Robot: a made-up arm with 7 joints.
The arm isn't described. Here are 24 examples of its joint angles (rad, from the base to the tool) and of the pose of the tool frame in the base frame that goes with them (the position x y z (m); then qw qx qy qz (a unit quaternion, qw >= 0)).
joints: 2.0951 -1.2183 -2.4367 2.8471 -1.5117 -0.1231 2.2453
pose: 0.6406 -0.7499 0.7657 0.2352 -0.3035 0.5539 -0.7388
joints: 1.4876 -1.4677 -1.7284 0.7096 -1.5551 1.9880 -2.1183
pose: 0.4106 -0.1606 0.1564 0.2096 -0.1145 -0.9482 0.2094
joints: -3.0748 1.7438 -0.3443 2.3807 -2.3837 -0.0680 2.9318
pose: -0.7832 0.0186 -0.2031 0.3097 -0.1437 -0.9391 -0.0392
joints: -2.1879 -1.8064 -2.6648 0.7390 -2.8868 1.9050 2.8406
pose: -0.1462 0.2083 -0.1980 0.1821 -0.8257 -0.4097 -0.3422
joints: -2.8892 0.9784 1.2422 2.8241 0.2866 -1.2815 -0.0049
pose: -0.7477 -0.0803 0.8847 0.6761 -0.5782 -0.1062 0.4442
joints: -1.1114 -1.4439 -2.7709 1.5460 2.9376 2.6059 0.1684
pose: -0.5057 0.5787 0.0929 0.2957 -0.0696 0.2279 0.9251
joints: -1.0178 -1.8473 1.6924 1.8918 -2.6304 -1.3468 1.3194
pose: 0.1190 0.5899 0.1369 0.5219 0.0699 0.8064 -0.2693
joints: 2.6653 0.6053 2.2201 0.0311 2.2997 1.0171 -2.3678
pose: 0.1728 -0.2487 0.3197 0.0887 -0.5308 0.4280 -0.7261
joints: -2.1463 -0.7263 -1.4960 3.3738 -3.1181 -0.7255 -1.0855
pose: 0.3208 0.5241 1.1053 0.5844 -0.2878 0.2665 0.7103
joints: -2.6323 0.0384 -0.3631 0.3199 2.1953 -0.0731 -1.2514
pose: -0.2724 0.0702 0.2481 0.1216 -0.3883 -0.9129 0.0315
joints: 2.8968 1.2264 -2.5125 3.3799 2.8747 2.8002 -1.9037
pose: -0.7698 0.0488 0.3950 0.1664 -0.7272 0.4448 -0.4956
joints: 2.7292 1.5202 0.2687 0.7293 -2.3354 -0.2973 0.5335
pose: -0.0962 -0.2039 0.0242 0.0245 -0.5678 0.6364 -0.5216
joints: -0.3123 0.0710 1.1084 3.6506 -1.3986 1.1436 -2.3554
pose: -0.1132 -0.3291 1.3464 0.8075 0.4880 0.2664 0.1970
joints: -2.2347 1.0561 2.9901 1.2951 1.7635 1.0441 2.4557
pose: 0.0479 0.0044 1.1965 0.3316 -0.3635 0.2813 0.8239
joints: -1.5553 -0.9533 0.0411 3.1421 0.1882 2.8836 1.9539
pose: 0.0242 0.5742 0.9269 0.0738 0.0435 0.8225 -0.5623
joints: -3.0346 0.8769 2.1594 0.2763 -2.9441 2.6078 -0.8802
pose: 0.0791 -0.3689 0.6420 0.5600 0.4052 -0.0839 -0.7177
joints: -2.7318 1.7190 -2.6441 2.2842 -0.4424 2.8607 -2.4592
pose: -0.6498 -0.1724 0.6377 0.5647 0.2133 0.7814 0.1582
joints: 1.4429 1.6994 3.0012 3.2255 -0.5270 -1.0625 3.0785
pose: 0.2339 0.7723 0.0538 0.1501 0.6068 0.7196 0.3024
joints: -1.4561 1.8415 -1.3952 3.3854 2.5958 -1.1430 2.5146
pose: 0.0777 -0.8368 0.2730 0.5132 0.6355 0.0780 -0.5715
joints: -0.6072 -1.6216 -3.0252 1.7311 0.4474 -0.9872 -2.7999
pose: -0.5966 0.4540 -0.0862 0.1124 -0.6371 0.5885 0.4849
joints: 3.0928 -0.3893 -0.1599 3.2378 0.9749 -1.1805 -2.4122
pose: 0.5236 0.0968 1.0721 0.5607 -0.6751 0.1377 -0.4593
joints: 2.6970 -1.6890 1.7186 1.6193 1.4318 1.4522 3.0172
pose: 0.1916 -0.7761 0.1114 0.1162 -0.7850 -0.6067 0.0467
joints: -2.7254 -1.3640 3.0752 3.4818 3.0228 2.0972 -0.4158
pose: 0.6106 0.3241 0.9557 0.8555 0.1230 -0.5029 0.0103
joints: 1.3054 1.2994 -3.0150 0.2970 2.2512 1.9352 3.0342
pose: 0.1595 -0.1645 0.7783 0.6521 0.2460 0.4429 0.5640
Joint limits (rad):
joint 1: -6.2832..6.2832
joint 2: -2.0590..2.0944
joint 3: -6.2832..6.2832
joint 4: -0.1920..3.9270
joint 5: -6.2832..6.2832
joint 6: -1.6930..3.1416
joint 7: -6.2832..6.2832
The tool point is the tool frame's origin. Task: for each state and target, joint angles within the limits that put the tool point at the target. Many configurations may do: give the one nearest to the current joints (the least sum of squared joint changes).
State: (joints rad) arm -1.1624 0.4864 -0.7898 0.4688 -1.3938 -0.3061 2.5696
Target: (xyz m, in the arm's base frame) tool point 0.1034 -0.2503 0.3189
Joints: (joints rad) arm -1.1613 0.0460 -0.7890 0.1102 -1.6217 -0.6817 2.5696
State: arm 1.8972 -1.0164 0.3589 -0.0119 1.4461 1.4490 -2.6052
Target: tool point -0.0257 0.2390 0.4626
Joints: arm 1.2579 -1.3515 -0.0900 -0.0138 1.1517 1.3007 -2.6052
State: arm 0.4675 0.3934 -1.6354 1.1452 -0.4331 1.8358 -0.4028
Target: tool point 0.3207 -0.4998 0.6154
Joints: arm 0.4565 0.4294 -1.5003 1.2855 -0.4285 1.6392 -0.4028
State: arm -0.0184 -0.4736 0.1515 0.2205 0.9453 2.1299 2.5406
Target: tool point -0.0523 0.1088 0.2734
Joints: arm 0.0329 -0.5057 0.2988 -0.1776 0.8211 1.9193 2.5406
